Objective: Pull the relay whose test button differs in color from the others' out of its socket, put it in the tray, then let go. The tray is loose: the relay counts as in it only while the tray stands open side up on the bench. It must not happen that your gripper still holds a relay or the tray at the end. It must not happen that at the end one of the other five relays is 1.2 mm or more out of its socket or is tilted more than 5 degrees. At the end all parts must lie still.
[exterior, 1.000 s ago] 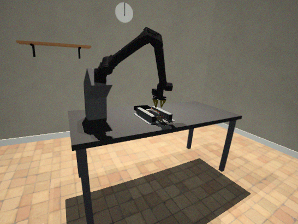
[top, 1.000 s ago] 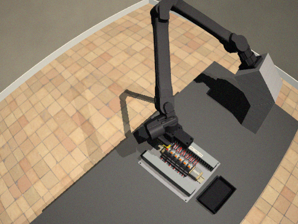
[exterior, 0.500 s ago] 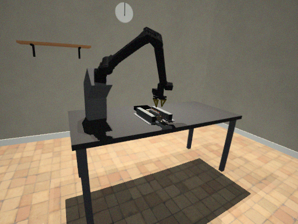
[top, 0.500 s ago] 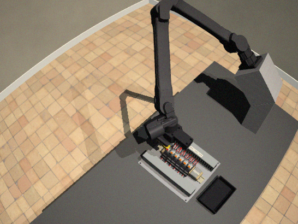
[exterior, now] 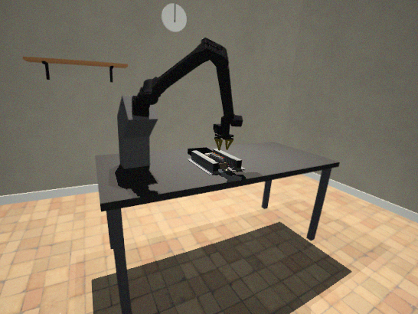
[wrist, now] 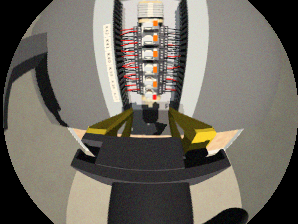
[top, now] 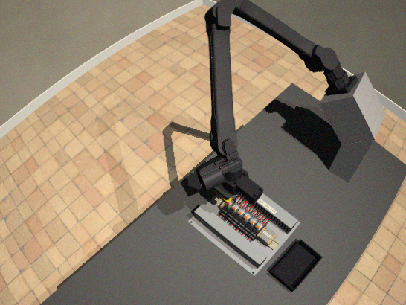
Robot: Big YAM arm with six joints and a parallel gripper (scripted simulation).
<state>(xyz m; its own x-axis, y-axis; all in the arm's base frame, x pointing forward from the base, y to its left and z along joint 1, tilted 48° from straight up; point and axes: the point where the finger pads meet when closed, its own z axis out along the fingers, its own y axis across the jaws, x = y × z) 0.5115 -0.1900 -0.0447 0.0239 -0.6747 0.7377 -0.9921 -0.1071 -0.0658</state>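
The relay is 80 mm below my hand. Also, from my hand: black tray (340 mm to the left, 110 mm below).
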